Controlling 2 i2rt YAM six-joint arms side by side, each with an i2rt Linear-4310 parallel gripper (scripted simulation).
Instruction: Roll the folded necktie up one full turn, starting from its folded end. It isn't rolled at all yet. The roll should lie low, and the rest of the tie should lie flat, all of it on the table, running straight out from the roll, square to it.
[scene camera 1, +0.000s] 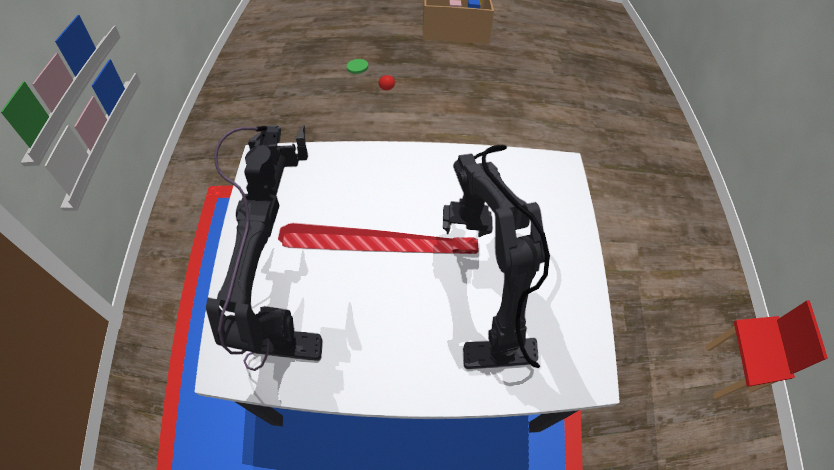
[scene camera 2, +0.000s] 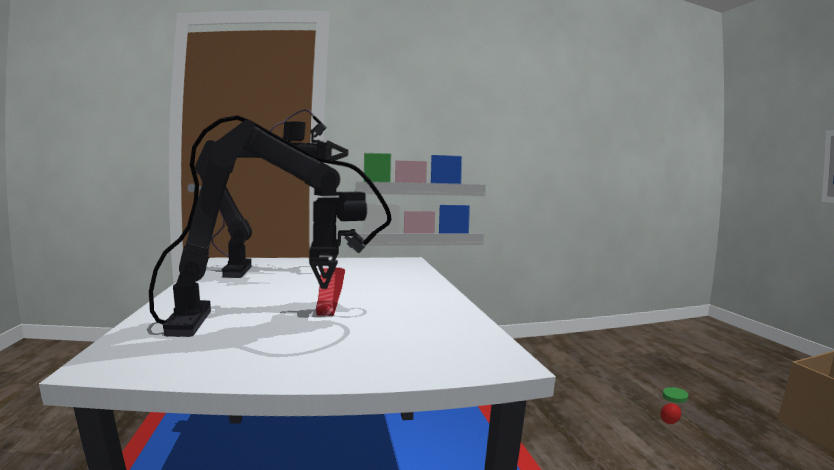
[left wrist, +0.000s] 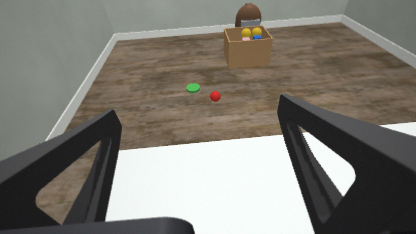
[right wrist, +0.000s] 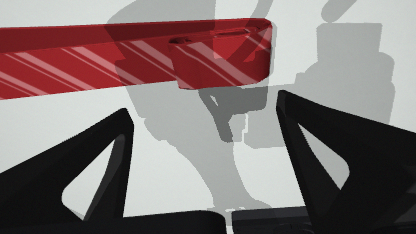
Note:
In view: my left gripper (scene camera 1: 285, 127), my right gripper (scene camera 2: 324, 283) and a red striped necktie (scene camera 1: 294, 235).
The red striped necktie also shows in scene camera 2 (scene camera 2: 328, 298) and in the right wrist view (right wrist: 199, 54). My left gripper is seen too in the left wrist view (left wrist: 197, 110). My right gripper is seen too in scene camera 1 (scene camera 1: 463, 233) and in the right wrist view (right wrist: 202, 108).

